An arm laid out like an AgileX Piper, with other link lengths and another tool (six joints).
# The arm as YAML. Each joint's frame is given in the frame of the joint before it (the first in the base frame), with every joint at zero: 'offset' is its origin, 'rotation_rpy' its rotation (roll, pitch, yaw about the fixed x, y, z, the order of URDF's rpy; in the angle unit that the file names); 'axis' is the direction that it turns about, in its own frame. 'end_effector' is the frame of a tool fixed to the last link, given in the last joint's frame.
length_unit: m
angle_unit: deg
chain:
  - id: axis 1
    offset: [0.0, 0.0, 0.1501]
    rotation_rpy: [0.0, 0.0, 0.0]
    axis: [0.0, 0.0, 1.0]
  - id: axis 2
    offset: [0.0, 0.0, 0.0]
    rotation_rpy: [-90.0, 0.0, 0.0]
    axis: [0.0, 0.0, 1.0]
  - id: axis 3
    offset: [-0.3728, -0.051, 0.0]
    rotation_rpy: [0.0, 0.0, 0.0]
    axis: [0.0, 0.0, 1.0]
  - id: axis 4
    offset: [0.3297, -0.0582, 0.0]
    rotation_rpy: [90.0, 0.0, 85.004]
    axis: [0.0, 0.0, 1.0]
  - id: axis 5
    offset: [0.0, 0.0, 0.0]
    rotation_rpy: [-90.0, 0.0, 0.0]
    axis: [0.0, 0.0, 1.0]
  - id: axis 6
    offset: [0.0, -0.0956, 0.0]
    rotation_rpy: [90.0, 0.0, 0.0]
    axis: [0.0, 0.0, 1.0]
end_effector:
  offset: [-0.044, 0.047, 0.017]
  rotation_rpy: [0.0, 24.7, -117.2]
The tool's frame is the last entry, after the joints.
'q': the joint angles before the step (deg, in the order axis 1, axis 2, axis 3, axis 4, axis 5, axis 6). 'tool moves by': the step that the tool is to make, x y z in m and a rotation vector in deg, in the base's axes. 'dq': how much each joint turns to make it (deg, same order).
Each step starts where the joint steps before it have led.
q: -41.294, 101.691, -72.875, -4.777, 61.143, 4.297
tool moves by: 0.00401, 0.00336, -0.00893, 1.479, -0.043, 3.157
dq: 0.000, 1.138, 0.000, 1.583, -0.426, -3.804
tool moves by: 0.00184, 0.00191, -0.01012, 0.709, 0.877, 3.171
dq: 0.000, 1.162, 0.000, 0.187, -0.188, -3.253
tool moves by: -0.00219, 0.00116, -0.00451, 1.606, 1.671, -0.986
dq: 0.000, 0.350, 0.000, 0.131, 2.006, 0.837
